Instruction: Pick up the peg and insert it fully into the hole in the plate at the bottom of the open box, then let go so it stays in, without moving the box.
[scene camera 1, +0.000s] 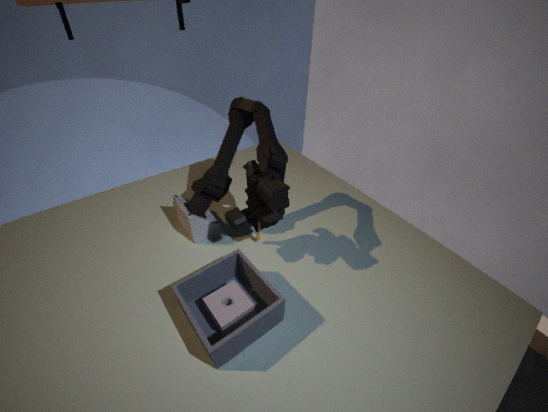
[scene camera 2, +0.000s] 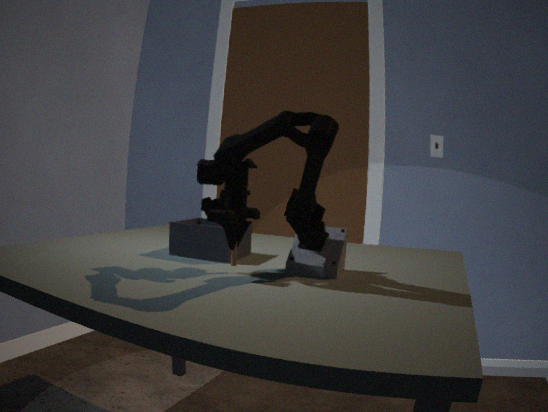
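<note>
The tan peg (scene camera 1: 259, 234) (scene camera 2: 234, 257) is slim and upright, its lower part showing beneath the fingers, its bottom end at or close to the table. My gripper (scene camera 1: 258, 227) (scene camera 2: 233, 245) points down and is shut on the peg's upper part, which the dark fingers hide. The open grey box (scene camera 1: 250, 326) (scene camera 2: 195, 242) stands on the table, nearer the camera than the gripper in scene camera 1 and behind it in scene camera 2. The pale square plate (scene camera 1: 235, 315) lies at the bottom of the box, with an empty round hole (scene camera 1: 228, 302) near its middle.
The arm's pale base block (scene camera 1: 202, 231) (scene camera 2: 310, 262) stands on the table (scene camera 1: 400, 330) (scene camera 2: 380, 325), beside the gripper. The box's raised walls surround the plate. Shadows of the arm and the box fall across the table top.
</note>
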